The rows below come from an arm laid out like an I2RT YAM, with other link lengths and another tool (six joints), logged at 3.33 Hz.
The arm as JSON. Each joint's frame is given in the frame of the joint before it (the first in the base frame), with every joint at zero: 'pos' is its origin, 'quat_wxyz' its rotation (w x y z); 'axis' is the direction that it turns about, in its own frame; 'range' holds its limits. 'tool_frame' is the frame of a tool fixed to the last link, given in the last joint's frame.
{
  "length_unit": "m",
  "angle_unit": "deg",
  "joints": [
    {
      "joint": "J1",
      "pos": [
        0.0,
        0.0,
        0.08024
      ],
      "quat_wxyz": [
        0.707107,
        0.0,
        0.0,
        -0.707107
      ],
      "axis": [
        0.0,
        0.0,
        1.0
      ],
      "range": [
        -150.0,
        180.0
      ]
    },
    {
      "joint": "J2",
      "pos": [
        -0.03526,
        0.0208,
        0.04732
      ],
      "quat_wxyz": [
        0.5,
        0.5,
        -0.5,
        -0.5
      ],
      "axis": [
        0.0,
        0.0,
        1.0
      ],
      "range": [
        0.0,
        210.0
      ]
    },
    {
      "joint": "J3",
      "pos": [
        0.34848,
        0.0,
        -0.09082
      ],
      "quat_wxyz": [
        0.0,
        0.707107,
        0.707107,
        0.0
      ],
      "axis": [
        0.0,
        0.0,
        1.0
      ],
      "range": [
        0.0,
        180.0
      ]
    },
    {
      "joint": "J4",
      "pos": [
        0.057,
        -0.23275,
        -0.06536
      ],
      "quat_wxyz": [
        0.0,
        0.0,
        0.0,
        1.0
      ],
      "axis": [
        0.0,
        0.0,
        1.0
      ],
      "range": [
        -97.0,
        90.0
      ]
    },
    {
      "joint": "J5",
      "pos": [
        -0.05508,
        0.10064,
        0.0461
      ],
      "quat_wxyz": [
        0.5,
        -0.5,
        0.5,
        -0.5
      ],
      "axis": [
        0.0,
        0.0,
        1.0
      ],
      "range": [
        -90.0,
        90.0
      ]
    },
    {
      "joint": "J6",
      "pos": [
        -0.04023,
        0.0,
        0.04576
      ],
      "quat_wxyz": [
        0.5,
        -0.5,
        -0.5,
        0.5
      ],
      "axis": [
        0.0,
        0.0,
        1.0
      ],
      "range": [
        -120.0,
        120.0
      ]
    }
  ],
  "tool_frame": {
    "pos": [
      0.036,
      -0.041,
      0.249
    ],
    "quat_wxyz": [
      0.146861,
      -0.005,
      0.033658,
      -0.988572
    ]
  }
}
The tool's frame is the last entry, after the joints.
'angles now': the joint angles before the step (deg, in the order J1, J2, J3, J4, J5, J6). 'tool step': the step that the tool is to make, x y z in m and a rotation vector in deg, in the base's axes. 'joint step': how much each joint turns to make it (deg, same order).
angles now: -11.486, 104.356, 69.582, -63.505, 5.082, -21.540
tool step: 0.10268, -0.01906, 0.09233, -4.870, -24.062, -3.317
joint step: -0.023, -12.896, 8.633, 2.731, 0.196, 3.277
